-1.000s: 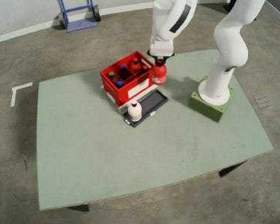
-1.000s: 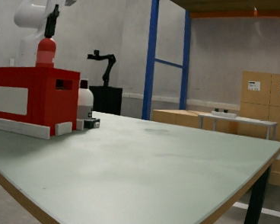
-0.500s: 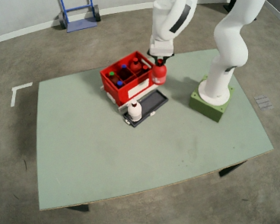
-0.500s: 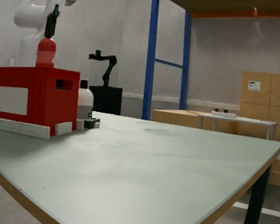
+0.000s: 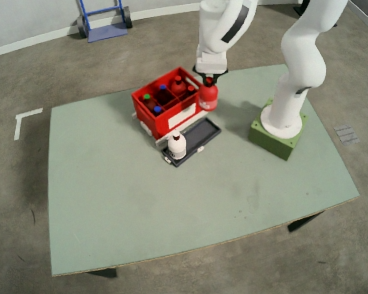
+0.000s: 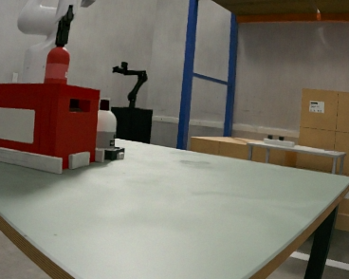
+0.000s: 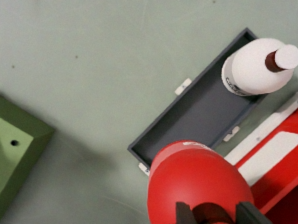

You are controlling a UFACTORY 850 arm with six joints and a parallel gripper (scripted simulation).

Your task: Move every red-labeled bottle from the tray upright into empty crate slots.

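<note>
My gripper is now 7 cm above the red-capped bottle. From my hand the other things lie so: white bottle 25 cm below, 15 cm ahead, 9 cm to the left; red crate 25 cm below, 14 cm ahead, 13 cm to the right; dark grey tray 32 cm below, 7 cm ahead, 5 cm to the left.
</note>
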